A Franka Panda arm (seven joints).
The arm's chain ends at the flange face. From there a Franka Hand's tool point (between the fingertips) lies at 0.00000 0.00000 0.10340 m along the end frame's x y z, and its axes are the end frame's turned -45 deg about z.
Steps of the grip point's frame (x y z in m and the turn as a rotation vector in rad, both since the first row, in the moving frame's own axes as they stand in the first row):
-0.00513, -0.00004, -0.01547, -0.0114, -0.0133, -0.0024
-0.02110, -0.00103, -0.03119, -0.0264, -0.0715, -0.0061
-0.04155, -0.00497, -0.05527, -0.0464, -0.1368, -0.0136
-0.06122, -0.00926, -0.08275, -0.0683, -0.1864, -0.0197
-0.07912, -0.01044, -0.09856, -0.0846, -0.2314, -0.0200
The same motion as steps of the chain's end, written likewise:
-0.00352, 0.00179, -0.01545, -0.0175, -0.0013, -0.0024
-0.01238, 0.00703, -0.03089, -0.0692, -0.0319, -0.0061
-0.02640, 0.01247, -0.05419, -0.1295, -0.0639, -0.0136
-0.04144, 0.01816, -0.08072, -0.1801, -0.0835, -0.0197
-0.05293, 0.02559, -0.09544, -0.2234, -0.1038, -0.0200

